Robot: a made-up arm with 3 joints. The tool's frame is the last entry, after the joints.
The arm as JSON. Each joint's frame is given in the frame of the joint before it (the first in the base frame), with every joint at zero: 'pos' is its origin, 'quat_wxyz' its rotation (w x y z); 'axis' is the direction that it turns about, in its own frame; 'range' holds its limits. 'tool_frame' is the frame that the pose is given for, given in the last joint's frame.
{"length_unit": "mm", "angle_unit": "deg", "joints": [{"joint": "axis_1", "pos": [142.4, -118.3, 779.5], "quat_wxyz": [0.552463, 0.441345, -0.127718, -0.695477], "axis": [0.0, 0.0, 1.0], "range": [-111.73, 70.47]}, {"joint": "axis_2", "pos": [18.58, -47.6, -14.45], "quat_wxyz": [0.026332, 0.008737, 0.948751, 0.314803], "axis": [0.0, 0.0, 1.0], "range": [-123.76, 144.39]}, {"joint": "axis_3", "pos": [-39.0, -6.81, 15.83], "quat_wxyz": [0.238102, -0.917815, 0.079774, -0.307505], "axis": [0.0, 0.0, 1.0], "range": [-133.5, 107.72]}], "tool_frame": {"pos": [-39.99, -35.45, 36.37], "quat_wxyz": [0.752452, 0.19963, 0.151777, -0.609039]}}
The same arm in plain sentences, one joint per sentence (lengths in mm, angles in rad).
The arm has three revolute joints in a row. What follows holds with every joint at zero, and every direction is one of the base frame's.
Joint 1 sits 142.4 mm along +x and 118.3 mm along -y and 779.5 mm along +z from the base frame's origin and turns about the direction (-0.755008, -0.310003, 0.577806), from -1.9501 to 1.2299 rad.
Joint 2 sits 20.3 mm along -x and 5.1 mm along +y and 48.8 mm along -z from joint 1 and turns about the direction (0.9957, -0.0138, -0.0916), from -2.16 to 2.5201 rad.
Joint 3 sits 13.1 mm along +x and 31.4 mm along -y and 25.7 mm along -z from joint 2 and turns about the direction (-0.632343, 0.357924, 0.687046), from -2.33 to 1.8801 rad.
The tool frame, which is the frame that the pose is given for, sits 25.4 mm along -x and 35.2 mm along -y and 47.9 mm along +z from joint 3; its axes are the base frame's turned by roll 0.0179, pitch -0.3149 and yaw -0.3772 rad (as in URDF: about the fixed x, then y, then z).

